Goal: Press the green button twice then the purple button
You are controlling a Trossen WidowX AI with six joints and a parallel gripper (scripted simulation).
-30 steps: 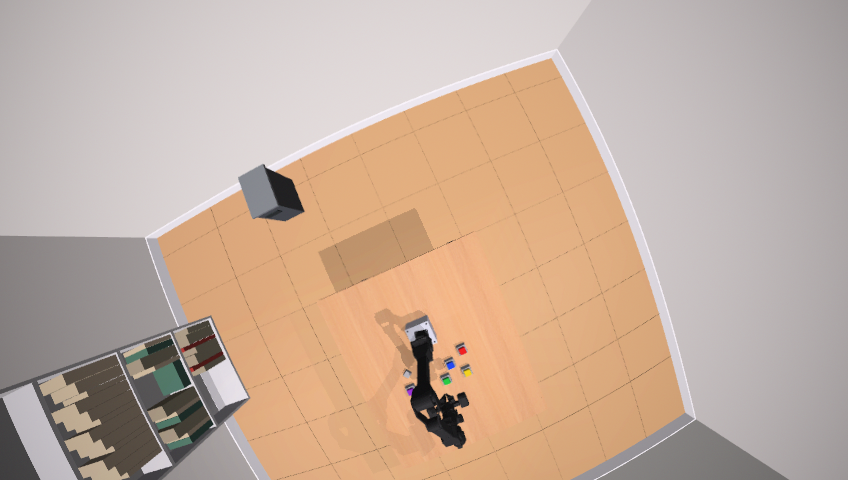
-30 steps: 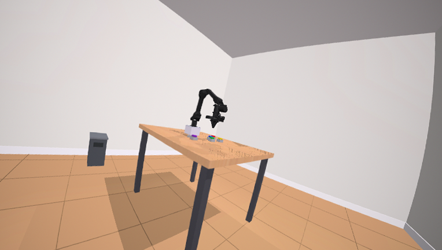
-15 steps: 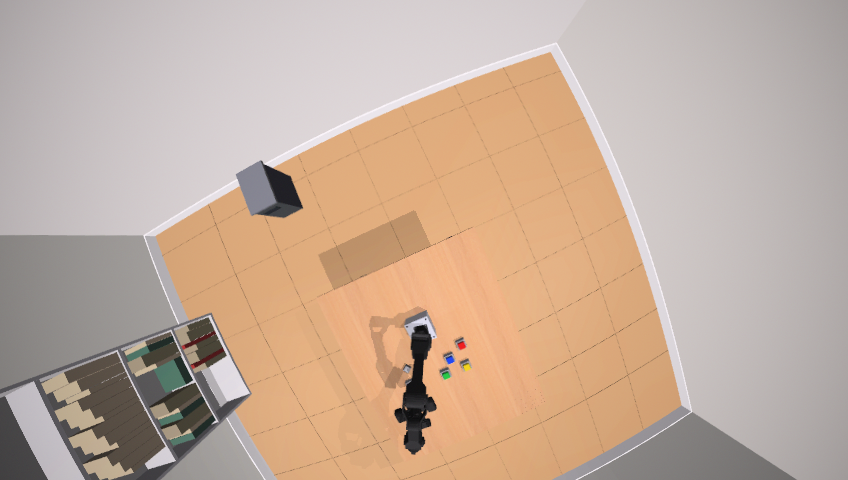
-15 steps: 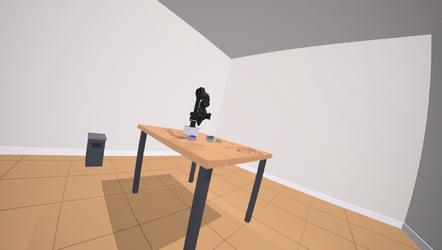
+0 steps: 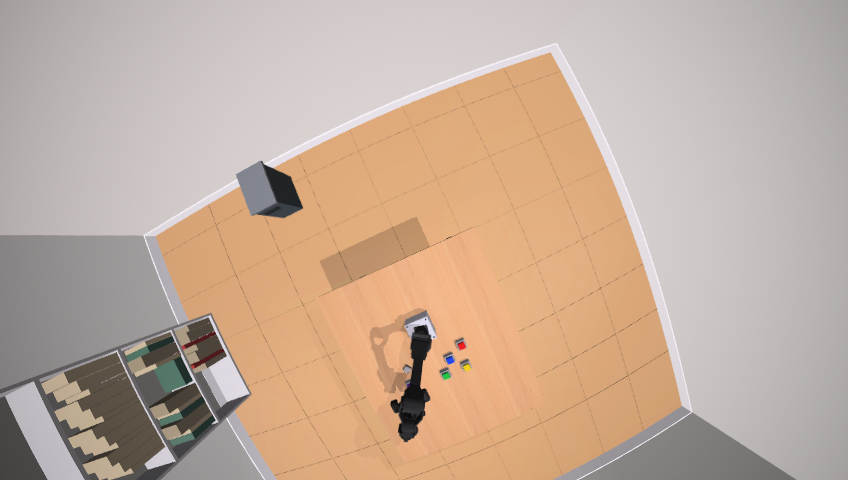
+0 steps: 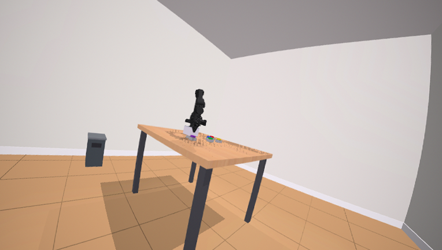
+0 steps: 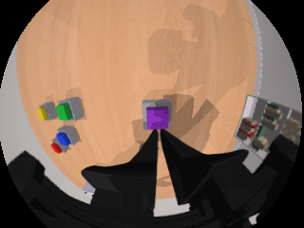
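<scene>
My gripper tip is now 3 cm above the purple button. Round my gripper tip: green button (1 cm behind, 19 cm to the left, 3 cm below); then small grey block (9 cm behind, 6 cm below); then blue button (10 cm behind, 23 cm to the left, 3 cm below).
</scene>
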